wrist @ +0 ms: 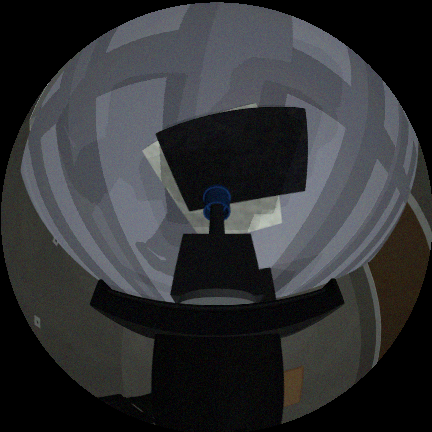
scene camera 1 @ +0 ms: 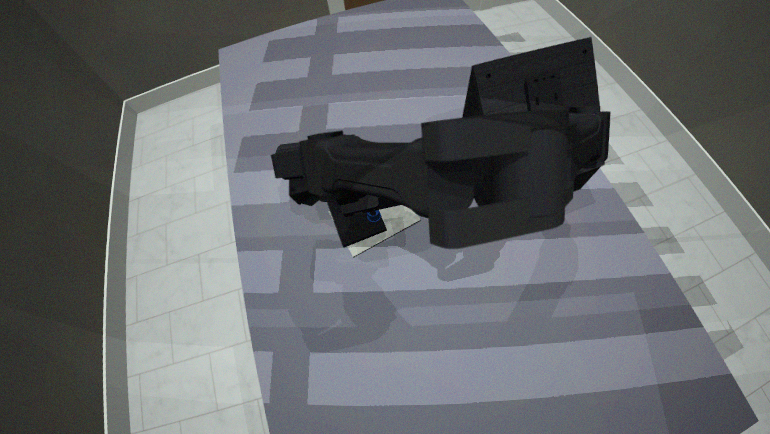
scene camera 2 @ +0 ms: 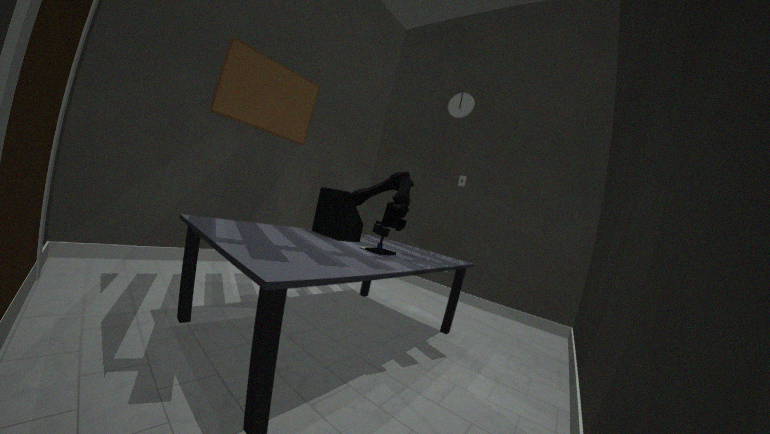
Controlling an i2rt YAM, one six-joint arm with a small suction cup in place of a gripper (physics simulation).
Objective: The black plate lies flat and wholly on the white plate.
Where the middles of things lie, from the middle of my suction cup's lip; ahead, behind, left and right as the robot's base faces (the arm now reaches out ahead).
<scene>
Now: suction cup 40 mm short of the black plate point(scene camera 1: 352, 229), 30 mm to the left of it and 20 mm above it. Also, from my suction cup: white plate point(scene camera 1: 398, 218): 10 mm to the right, 20 mm below.
</scene>
